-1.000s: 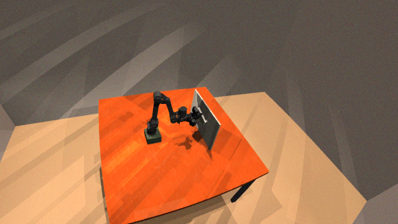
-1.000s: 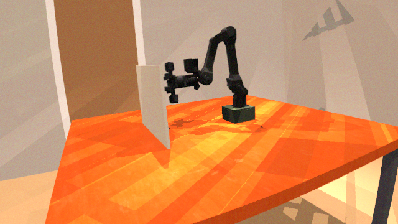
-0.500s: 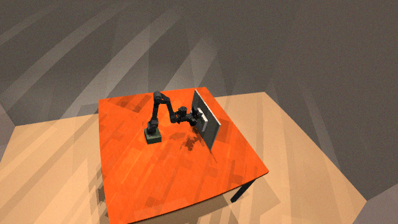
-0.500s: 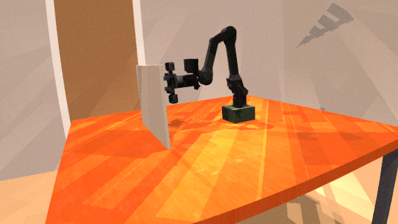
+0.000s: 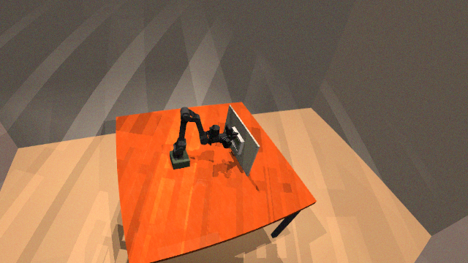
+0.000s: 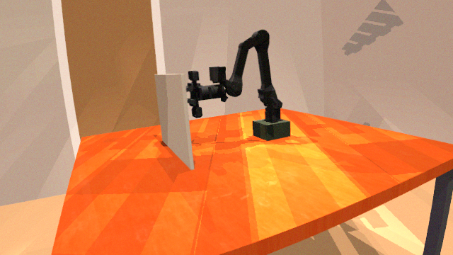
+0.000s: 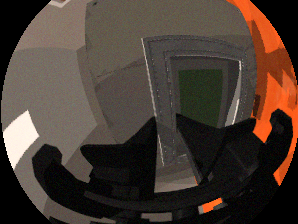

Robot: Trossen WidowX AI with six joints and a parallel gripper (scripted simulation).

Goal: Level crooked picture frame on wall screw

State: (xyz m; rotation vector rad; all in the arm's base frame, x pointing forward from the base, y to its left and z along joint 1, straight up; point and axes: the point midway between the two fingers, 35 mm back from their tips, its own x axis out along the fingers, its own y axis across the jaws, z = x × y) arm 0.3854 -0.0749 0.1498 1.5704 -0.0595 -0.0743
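My gripper tip is 50 mm above the picture frame. The rest, counted from my gripper tip: wall panel 70 mm below, 20 mm ahead, 10 mm to the left.
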